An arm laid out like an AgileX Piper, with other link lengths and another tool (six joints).
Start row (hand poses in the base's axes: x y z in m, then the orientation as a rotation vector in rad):
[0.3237 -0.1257 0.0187 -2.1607 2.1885 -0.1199]
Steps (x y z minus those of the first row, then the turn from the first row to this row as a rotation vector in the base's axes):
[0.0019 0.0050 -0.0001 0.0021 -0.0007 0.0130]
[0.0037 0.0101 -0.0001 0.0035 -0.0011 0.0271]
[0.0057 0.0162 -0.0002 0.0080 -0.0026 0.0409]
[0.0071 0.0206 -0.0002 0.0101 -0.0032 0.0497]
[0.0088 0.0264 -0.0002 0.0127 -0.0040 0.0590]
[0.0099 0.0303 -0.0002 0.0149 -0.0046 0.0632]
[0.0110 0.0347 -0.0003 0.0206 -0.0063 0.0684]
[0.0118 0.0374 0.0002 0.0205 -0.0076 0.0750]
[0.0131 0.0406 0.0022 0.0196 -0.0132 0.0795]
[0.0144 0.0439 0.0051 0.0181 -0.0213 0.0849]
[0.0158 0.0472 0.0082 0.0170 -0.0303 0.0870]
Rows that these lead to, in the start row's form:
[0.3256 -0.1207 0.0186 -2.1731 2.1728 -0.1176]
[0.3274 -0.1156 0.0186 -2.1870 2.1563 -0.1158]
[0.3294 -0.1095 0.0185 -2.1983 2.1382 -0.1116]
[0.3308 -0.1051 0.0185 -2.2060 2.1271 -0.1094]
[0.3325 -0.0993 0.0185 -2.2138 2.1152 -0.1069]
[0.3336 -0.0954 0.0185 -2.2166 2.1092 -0.1049]
[0.3347 -0.0910 0.0184 -2.2180 2.1002 -0.1001]
[0.3355 -0.0883 0.0189 -2.2241 2.0921 -0.1012]
[0.3368 -0.0851 0.0209 -2.2261 2.0845 -0.1078]
[0.3381 -0.0818 0.0238 -2.2279 2.0748 -0.1177]
[0.3395 -0.0785 0.0269 -2.2256 2.0682 -0.1282]

